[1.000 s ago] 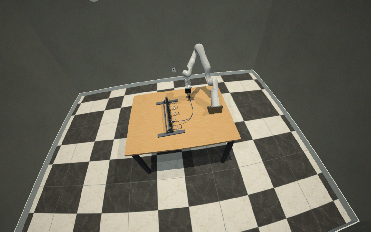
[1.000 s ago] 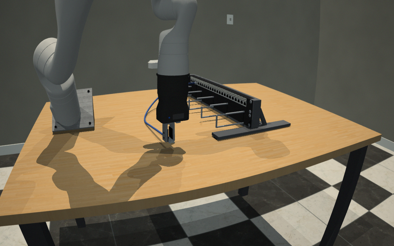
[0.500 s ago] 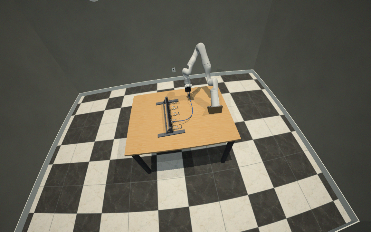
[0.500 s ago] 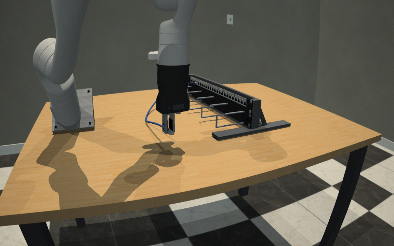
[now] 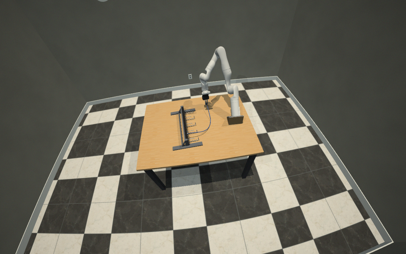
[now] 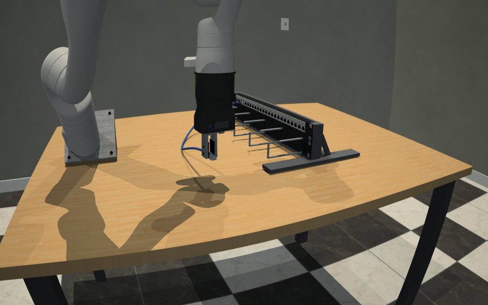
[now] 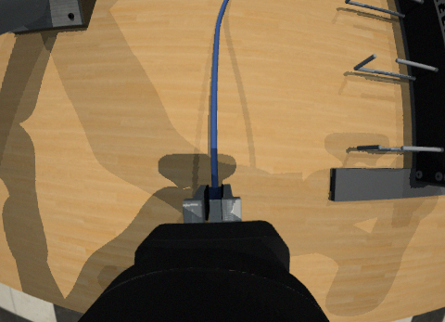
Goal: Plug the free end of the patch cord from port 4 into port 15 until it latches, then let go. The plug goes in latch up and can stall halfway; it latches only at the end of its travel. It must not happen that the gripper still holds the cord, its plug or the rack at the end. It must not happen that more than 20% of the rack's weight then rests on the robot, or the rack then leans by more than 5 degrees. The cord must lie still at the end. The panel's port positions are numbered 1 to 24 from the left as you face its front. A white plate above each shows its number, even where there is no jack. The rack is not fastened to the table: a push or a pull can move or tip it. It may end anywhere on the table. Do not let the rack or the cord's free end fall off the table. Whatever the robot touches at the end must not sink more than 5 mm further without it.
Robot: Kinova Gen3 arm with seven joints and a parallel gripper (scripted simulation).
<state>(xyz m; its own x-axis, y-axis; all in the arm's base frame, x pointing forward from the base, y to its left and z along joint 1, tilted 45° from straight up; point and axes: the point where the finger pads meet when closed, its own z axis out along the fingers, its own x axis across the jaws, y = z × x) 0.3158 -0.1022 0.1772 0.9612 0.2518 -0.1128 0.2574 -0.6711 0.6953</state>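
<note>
The plug lies 1 cm to the right of my hand and 1 cm below it.
</note>
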